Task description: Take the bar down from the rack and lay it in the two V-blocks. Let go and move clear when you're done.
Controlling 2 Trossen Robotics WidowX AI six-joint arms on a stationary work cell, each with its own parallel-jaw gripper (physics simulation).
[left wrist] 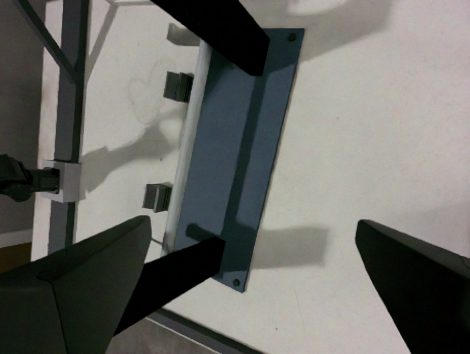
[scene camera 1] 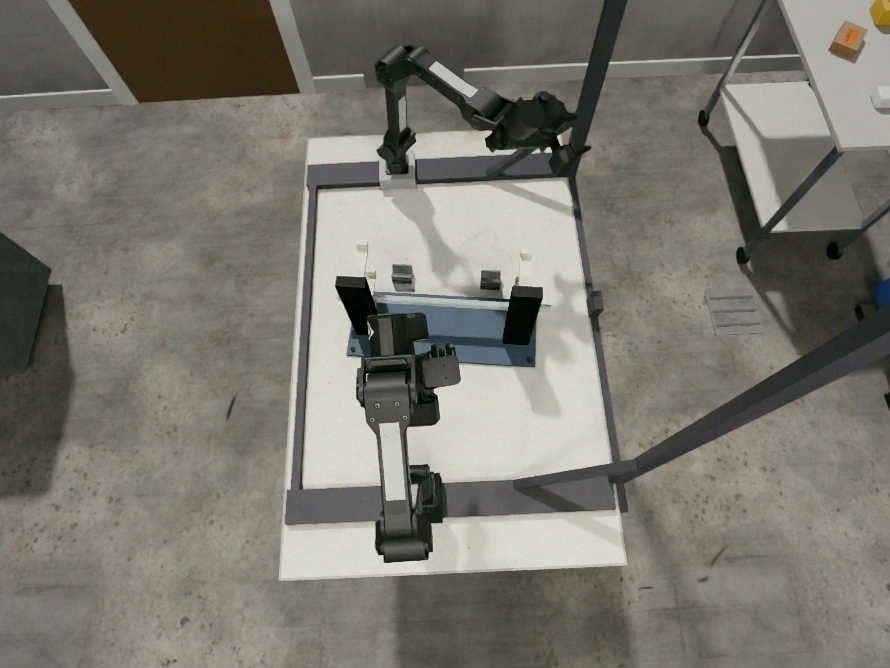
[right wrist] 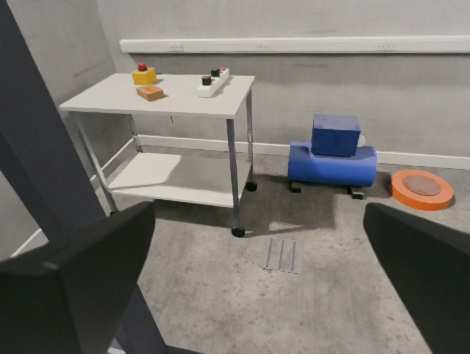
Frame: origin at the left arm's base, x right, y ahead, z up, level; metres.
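Seen in the pictures: left gripper, fingertip midpoint: (left wrist: 253,228); right gripper, fingertip midpoint: (scene camera 1: 583,132) (right wrist: 259,213); right arm's base, origin of the base link: (left wrist: 51,180) (scene camera 1: 397,165).
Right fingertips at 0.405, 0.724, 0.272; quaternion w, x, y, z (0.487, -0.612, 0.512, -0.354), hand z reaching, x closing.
A point is followed by its place in that frame, as x, y, z.
The pale bar (scene camera 1: 460,302) {0.118, 0.440, 0.037} (left wrist: 189,145) {0.085, 0.438, 0.033} spans the rack at its two black posts (scene camera 1: 355,305) {-0.120, 0.411, 0.113} (scene camera 1: 523,314) {0.252, 0.365, 0.117}. The rack's blue base (scene camera 1: 460,353) {0.113, 0.349, -0.065} (left wrist: 227,130) {0.123, 0.427, -0.065} lies on the table. Two dark grey V-blocks (scene camera 1: 402,273) {-0.026, 0.574, -0.048} (scene camera 1: 491,278) {0.205, 0.545, -0.048} stand beside the bar, behind the rack in the scene view; the left wrist view shows both V-blocks (left wrist: 177,86) {0.199, 0.531, -0.035} (left wrist: 157,197) {-0.023, 0.557, -0.035}, with no bar in them. My left gripper (scene camera 1: 411,373) (left wrist: 253,228) {0.046, 0.205, 0.294} is open and empty, above the rack's near left part, its fingers apart from the bar. My right gripper (scene camera 1: 571,134) {0.405, 0.724, 0.272} (right wrist: 259,213) {0.405, 0.724, 0.272} is open and empty at the table's far right corner.
Small white brackets (scene camera 1: 364,258) {-0.095, 0.512, 0.145} (scene camera 1: 524,266) {0.262, 0.469, 0.144} stand outside the V-blocks. A dark frame (scene camera 1: 474,501) {0.123, -0.009, -0.053} edges the white table, with uprights at the right. A white cart (right wrist: 160,102) stands off the table, with a blue tank (right wrist: 332,165) on the floor beside it.
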